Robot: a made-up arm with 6 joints. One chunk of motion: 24 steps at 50 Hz.
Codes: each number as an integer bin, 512 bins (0 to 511) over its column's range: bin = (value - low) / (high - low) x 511, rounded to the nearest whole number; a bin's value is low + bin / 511 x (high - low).
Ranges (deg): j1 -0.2..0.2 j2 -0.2..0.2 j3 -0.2..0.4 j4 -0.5..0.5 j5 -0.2..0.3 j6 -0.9..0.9
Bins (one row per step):
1: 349 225 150 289 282 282
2: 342 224 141 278 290 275
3: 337 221 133 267 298 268
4: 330 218 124 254 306 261
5: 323 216 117 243 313 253
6: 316 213 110 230 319 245
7: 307 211 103 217 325 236
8: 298 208 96 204 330 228
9: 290 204 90 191 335 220
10: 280 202 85 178 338 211
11: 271 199 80 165 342 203
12: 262 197 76 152 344 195
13: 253 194 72 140 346 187
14: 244 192 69 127 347 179
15: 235 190 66 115 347 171
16: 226 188 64 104 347 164
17: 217 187 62 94 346 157
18: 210 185 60 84 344 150
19: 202 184 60 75 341 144
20: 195 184 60 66 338 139
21: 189 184 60 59 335 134
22: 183 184 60 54 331 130
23: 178 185 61 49 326 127
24: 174 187 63 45 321 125
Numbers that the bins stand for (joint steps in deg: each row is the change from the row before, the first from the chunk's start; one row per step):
1: 0.073 -0.024 -0.024 0.066 0.076 0.093
2: 0.068 -0.025 -0.034 0.044 0.084 0.069
3: 0.064 -0.027 -0.044 0.023 0.092 0.044
4: 0.058 -0.029 -0.054 -0.003 0.099 0.019
5: 0.053 -0.031 -0.063 -0.024 0.106 -0.009
6: 0.047 -0.033 -0.071 -0.050 0.112 -0.037
7: 0.040 -0.035 -0.079 -0.075 0.118 -0.069
8: 0.033 -0.037 -0.087 -0.101 0.123 -0.097
9: 0.027 -0.040 -0.094 -0.126 0.128 -0.125
10: 0.019 -0.042 -0.100 -0.152 0.131 -0.157
11: 0.012 -0.044 -0.106 -0.177 0.135 -0.185
12: 0.005 -0.046 -0.111 -0.203 0.137 -0.213
13: -0.002 -0.048 -0.115 -0.226 0.139 -0.241
14: -0.009 -0.050 -0.119 -0.251 0.140 -0.269
15: -0.016 -0.051 -0.123 -0.275 0.140 -0.298
16: -0.023 -0.053 -0.125 -0.296 0.140 -0.322
17: -0.030 -0.054 -0.127 -0.316 0.139 -0.347
18: -0.036 -0.055 -0.130 -0.336 0.137 -0.372
19: -0.042 -0.056 -0.130 -0.353 0.134 -0.393
20: -0.047 -0.056 -0.130 -0.371 0.131 -0.410
21: -0.052 -0.056 -0.130 -0.385 0.128 -0.428
22: -0.057 -0.056 -0.130 -0.394 0.124 -0.442
23: -0.061 -0.055 -0.128 -0.404 0.119 -0.453
24: -0.064 -0.054 -0.126 -0.412 0.114 -0.460

